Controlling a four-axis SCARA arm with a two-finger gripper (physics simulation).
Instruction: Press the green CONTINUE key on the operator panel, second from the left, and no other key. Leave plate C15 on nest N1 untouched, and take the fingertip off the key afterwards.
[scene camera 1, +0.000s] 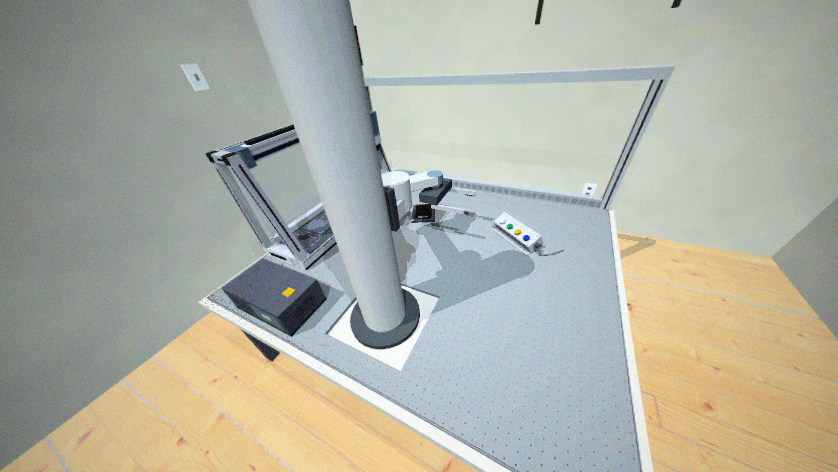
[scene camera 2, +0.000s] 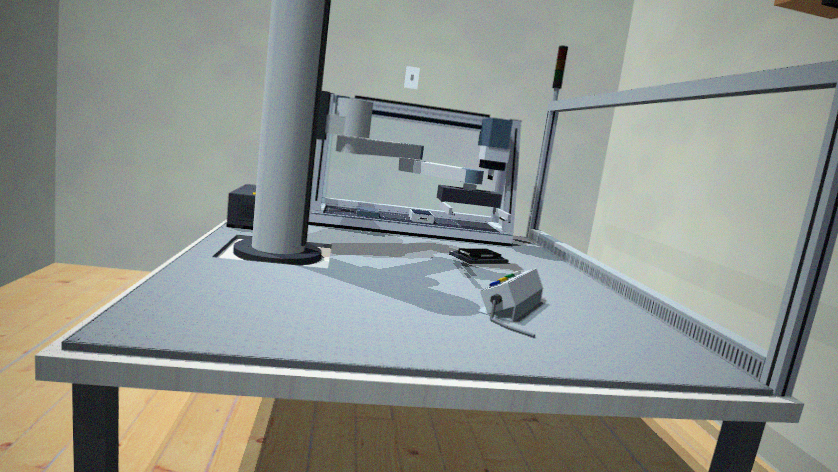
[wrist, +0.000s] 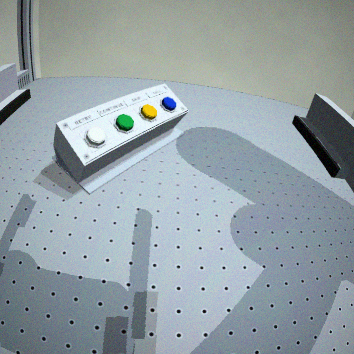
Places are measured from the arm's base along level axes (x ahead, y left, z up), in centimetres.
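Where they show: gripper, fingertip midpoint: (scene camera 1: 469, 202) (scene camera 2: 480, 214) (wrist: 162, 80); arm's base, link origin: (scene camera 1: 385, 316) (scene camera 2: 277, 254).
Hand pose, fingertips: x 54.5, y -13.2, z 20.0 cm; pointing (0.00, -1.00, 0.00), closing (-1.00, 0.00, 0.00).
Things, the pixels of their top centre, and the offset from my fingertips. "spot": a spot on its surface instead.
- white operator panel, top centre: (wrist: 126, 100) (scene camera 2: 516, 273) (scene camera 1: 518, 224) dx +5.4, dy -21.1, dz -10.3 cm
- green CONTINUE key, top centre: (wrist: 123, 115) (scene camera 2: 510, 273) (scene camera 1: 510, 224) dx +5.1, dy -17.8, dz -11.2 cm
- white key, top centre: (wrist: 94, 128) dx +8.1, dy -13.7, dz -11.2 cm
- yellow key, top centre: (wrist: 148, 105) dx +2.1, dy -21.8, dz -11.2 cm
- blue key, top centre: (wrist: 168, 98) dx -0.9, dy -25.8, dz -11.2 cm
- black plate-like block, top centre: (scene camera 2: 479, 251) (scene camera 1: 423, 210) dx +9.7, dy +29.0, dz -16.1 cm
- dark box, surface spot: (scene camera 1: 272, 290) spot: dx -68.2, dy +49.2, dz -7.2 cm
- clear guard frame, surface spot: (scene camera 2: 691, 93) spot: dx +46.0, dy -14.0, dz +38.7 cm
- cable, surface spot: (scene camera 2: 516, 329) (scene camera 1: 556, 252) spot: dx +1.1, dy -38.5, dz -18.1 cm
The white operator panel (scene camera 1: 521, 225) (scene camera 2: 521, 296) (wrist: 74, 134) carries four round keys. The green CONTINUE key (scene camera 1: 509, 226) (scene camera 2: 510, 275) (wrist: 125, 122) is second from the left in the wrist view, between a white key (wrist: 96, 136) and a yellow key (wrist: 149, 111). A blue key (wrist: 169, 103) is at the right end. My gripper (scene camera 1: 468, 202) (scene camera 2: 476, 213) is open and empty, low over the table, to the panel's left in scene camera 1 and apart from it. A black plate-like block (scene camera 1: 423, 211) (scene camera 2: 480, 252) sits on a flat black base; no C15 or N1 label is legible.
The arm's thick grey column (scene camera 1: 351, 175) (scene camera 2: 287, 134) stands on the table. A dark box (scene camera 1: 272, 290) is beside it. A framed deck (scene camera 1: 258, 199) (scene camera 2: 410, 231) is at the back. A clear guard frame (scene camera 1: 516, 77) (scene camera 2: 691, 93) runs along one side. A cable (scene camera 1: 551, 253) (scene camera 2: 516, 329) leaves the panel's end.
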